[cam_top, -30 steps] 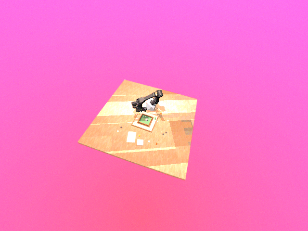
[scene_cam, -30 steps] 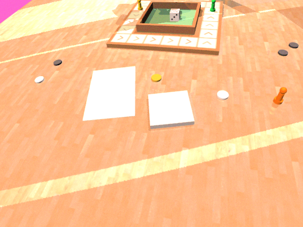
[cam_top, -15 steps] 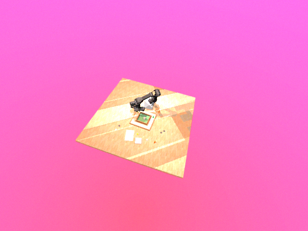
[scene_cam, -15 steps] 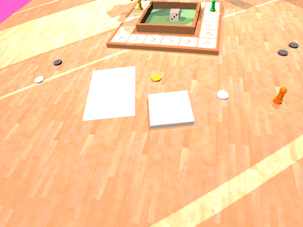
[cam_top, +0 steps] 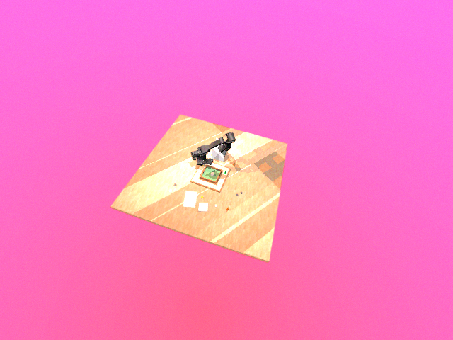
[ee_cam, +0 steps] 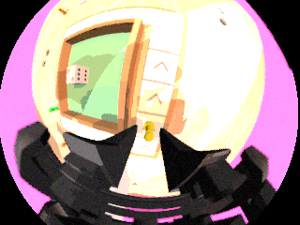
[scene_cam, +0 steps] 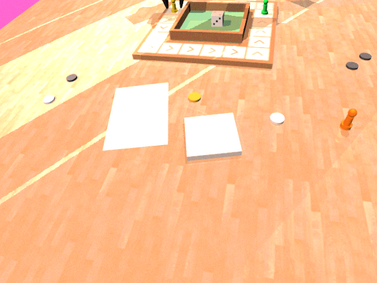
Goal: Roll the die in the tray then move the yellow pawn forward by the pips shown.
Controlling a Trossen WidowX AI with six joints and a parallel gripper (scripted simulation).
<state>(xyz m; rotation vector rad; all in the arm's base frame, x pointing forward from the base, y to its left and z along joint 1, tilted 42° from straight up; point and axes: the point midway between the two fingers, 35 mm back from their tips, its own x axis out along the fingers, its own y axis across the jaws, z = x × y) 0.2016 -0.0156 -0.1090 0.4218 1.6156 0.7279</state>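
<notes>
Right now my gripper tip is 60 mm short of the green tray floor, 120 mm to the right of it and 10 mm above it. From my gripper tip the other things lie so: green pawn (20 mm behind, 220 mm to the left, 10 mm above); then yellow pawn (10 mm above); then white die (60 mm ahead, 130 mm to the left).
</notes>
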